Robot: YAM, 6 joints.
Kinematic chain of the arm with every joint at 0, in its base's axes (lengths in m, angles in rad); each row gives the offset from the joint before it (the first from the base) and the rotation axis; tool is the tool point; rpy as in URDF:
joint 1: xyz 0 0 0.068 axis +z
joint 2: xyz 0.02 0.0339 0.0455 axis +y
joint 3: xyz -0.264 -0.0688 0 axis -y
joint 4: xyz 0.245 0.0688 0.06 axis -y
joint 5: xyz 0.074 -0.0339 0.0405 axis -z
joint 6: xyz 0.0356 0 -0.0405 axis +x
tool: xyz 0 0 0 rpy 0 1.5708 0
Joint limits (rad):
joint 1: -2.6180..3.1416
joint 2: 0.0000..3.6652
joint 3: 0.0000..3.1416
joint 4: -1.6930..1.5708
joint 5: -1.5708..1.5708
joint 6: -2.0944..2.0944
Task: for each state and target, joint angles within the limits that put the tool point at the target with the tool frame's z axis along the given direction. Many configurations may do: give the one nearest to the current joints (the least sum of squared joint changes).
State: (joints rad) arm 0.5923 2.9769 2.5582 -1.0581 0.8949 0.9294
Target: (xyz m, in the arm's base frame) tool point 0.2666 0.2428 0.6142 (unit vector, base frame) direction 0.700 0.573 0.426
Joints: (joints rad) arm 0.7439 2.1465 3.0791 -0.4918 0.0524 0.9294
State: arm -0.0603 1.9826 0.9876 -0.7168 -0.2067 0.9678
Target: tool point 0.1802 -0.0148 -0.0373 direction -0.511 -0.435 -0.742
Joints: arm 0.0034 2.3572 0.6797 -0.4978 0.4479 0.9678
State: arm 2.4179 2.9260 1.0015 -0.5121 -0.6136 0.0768
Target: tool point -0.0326 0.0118 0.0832 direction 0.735 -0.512 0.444
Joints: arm 2.6692 2.5366 0.2965 -1.3653 -0.1218 0.0768
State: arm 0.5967 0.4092 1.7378 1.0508 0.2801 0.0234
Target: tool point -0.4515 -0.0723 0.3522 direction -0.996 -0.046 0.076
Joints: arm 0.1682 0.0024 1.7589 1.3084 -0.1217 0.0234
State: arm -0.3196 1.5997 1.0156 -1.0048 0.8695 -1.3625
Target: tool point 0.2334 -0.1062 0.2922 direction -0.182 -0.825 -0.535
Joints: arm -0.3100 1.4534 1.2481 -1.2201 0.9995 -1.3625
